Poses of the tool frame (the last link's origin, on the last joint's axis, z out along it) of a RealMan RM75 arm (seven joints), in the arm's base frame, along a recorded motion.
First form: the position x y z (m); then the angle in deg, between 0 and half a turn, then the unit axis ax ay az.
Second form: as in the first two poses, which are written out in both.
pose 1, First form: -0.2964 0.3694 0.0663 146.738 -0.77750 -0.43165 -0.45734
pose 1, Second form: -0.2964 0.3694 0.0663 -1.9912 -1.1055 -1.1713
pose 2, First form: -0.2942 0.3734 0.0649 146.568 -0.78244 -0.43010 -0.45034
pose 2, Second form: -0.2942 0.3734 0.0649 -2.0016 -1.1002 -1.1520
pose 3, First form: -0.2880 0.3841 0.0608 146.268 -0.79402 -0.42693 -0.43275
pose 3, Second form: -0.2880 0.3841 0.0608 -2.0270 -1.0899 -1.1047
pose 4, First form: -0.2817 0.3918 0.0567 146.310 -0.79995 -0.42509 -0.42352
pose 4, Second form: -0.2817 0.3918 0.0567 -2.0428 -1.0855 -1.0815
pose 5, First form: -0.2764 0.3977 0.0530 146.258 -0.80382 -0.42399 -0.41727
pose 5, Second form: -0.2764 0.3977 0.0530 -2.0519 -1.0823 -1.0652
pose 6, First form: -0.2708 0.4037 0.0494 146.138 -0.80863 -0.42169 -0.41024
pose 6, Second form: -0.2708 0.4037 0.0494 -2.0625 -1.0756 -1.0464
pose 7, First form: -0.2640 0.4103 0.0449 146.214 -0.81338 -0.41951 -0.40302
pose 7, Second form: -0.2640 0.4103 0.0449 -2.0757 -1.0706 -1.0285
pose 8, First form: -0.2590 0.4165 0.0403 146.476 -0.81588 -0.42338 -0.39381
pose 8, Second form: -0.2590 0.4165 0.0403 -2.0858 -1.0824 -1.0068
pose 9, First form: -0.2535 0.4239 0.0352 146.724 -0.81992 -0.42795 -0.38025
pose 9, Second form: -0.2535 0.4239 0.0352 -2.0997 -1.0959 -0.9738
